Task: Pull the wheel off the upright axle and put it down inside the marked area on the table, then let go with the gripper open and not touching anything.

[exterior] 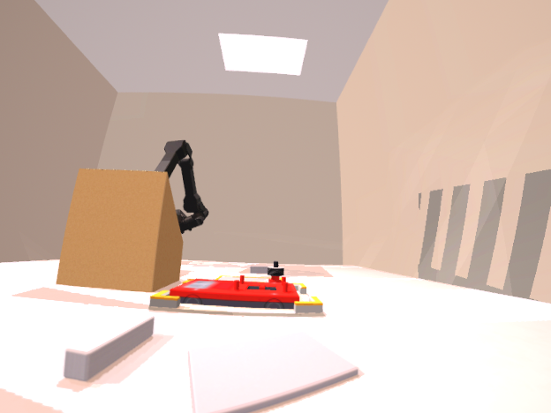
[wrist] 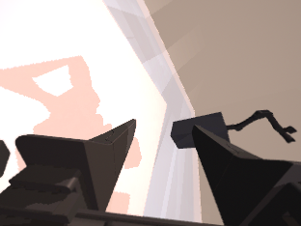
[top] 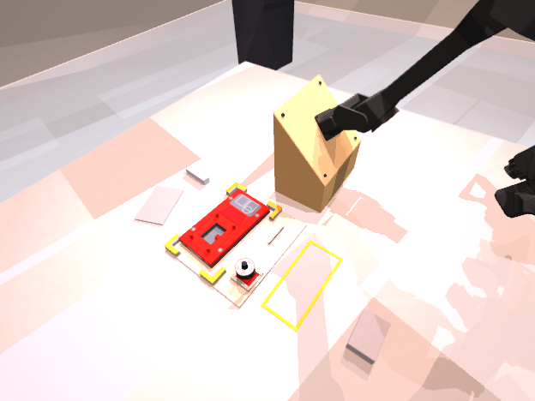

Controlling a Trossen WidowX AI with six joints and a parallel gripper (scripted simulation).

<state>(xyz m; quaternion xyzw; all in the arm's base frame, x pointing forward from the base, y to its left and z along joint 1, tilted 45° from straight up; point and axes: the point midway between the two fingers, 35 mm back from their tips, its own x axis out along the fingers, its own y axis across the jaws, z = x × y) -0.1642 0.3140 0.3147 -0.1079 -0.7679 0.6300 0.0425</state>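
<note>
My gripper tip is now 490 mm short of the pale block, 130 mm to the left of it and 120 mm above it. From my gripper tip the other things lie so: bar 700 mm to the right, 430 mm ahead, 120 mm below; axle 560 mm ahead, 380 mm to the right, 100 mm below; wheel 550 mm ahead, 380 mm to the right, 100 mm below.
</note>
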